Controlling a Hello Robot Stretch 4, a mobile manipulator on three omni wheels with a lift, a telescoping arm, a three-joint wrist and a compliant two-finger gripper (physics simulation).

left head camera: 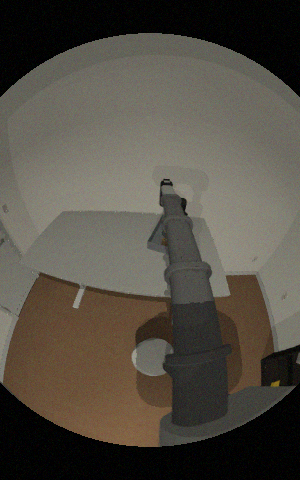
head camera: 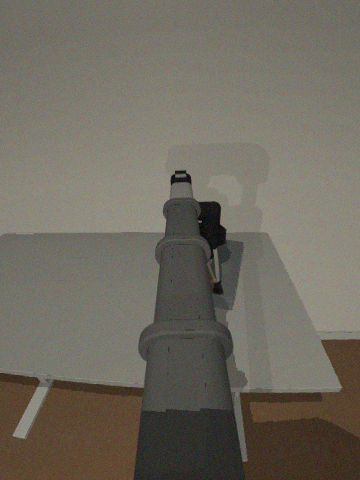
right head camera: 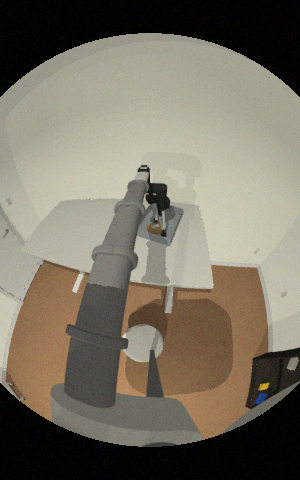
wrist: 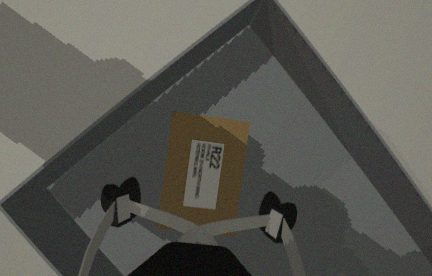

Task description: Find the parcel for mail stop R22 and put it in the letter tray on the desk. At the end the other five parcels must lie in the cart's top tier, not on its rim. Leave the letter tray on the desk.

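Frame: origin at the robot's base, x left, y back, z up, level; metres.
Where they show: gripper, between the fingertips: (right head camera: 158, 229) (wrist: 200, 201); robot's base, origin of its link: (left head camera: 152, 355) (right head camera: 142, 341).
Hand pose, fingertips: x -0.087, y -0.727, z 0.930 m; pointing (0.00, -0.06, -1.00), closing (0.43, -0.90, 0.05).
Observation:
Each offset is from my fingertips to the top centre of the thing. Level surfaces: height alone.
The brown parcel labelled R22 {dy +0.016, dx +0.027, dz +0.045 m} (wrist: 205, 170) (right head camera: 154, 229) lies label up, flat on the floor of the grey letter tray {dy -0.068, dx -0.001, dz +0.056 m} (wrist: 336, 110) (right head camera: 175, 220) (head camera: 235, 257) (left head camera: 156, 246). The tray stands on the white desk {dz -0.007 m} (head camera: 75, 300) (left head camera: 100, 250) (right head camera: 75, 235). My gripper (wrist: 200, 201) (right head camera: 160, 227) is open over the tray, its fingertips on either side of the parcel's near part, with a gap on each side. The arm hides part of the tray in the head view. The dark cart (right head camera: 257, 372) shows partly at the lower right in the right head view.
In the cart are a yellow parcel (right head camera: 264, 386) (left head camera: 275, 384), a blue parcel (right head camera: 260, 398) and a whitish parcel (right head camera: 293, 364). A round white disc (right head camera: 142, 342) (left head camera: 150, 357) is in front of the desk. A wall stands behind the desk. The extended arm (head camera: 185, 280) crosses above the desk.

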